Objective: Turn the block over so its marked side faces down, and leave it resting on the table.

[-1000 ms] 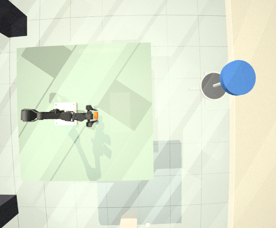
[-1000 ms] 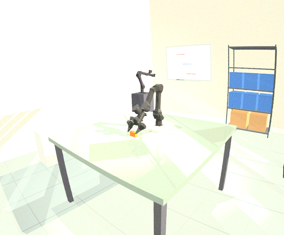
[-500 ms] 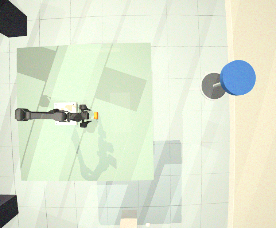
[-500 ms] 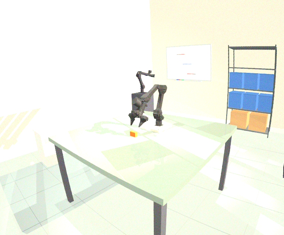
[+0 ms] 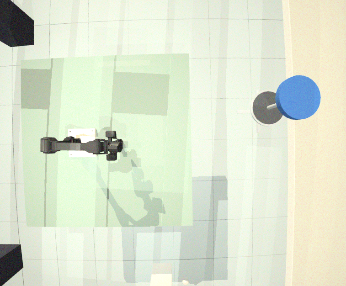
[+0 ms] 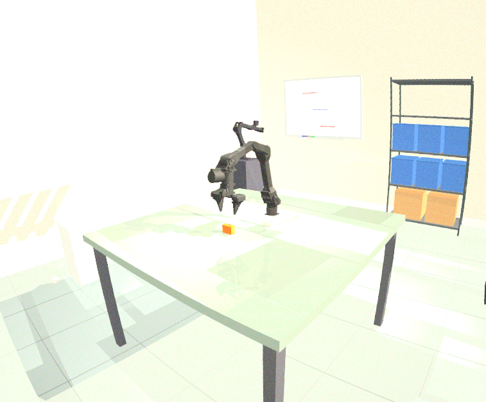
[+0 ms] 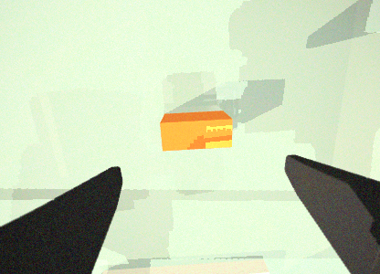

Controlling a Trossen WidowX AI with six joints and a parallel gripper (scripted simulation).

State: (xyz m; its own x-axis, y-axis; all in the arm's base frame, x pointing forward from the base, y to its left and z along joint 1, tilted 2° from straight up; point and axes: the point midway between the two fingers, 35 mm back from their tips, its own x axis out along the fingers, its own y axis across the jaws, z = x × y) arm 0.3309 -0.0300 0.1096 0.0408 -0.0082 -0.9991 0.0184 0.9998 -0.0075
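Now: the orange block 80 mm below my gripper tip and 10 mm behind it.
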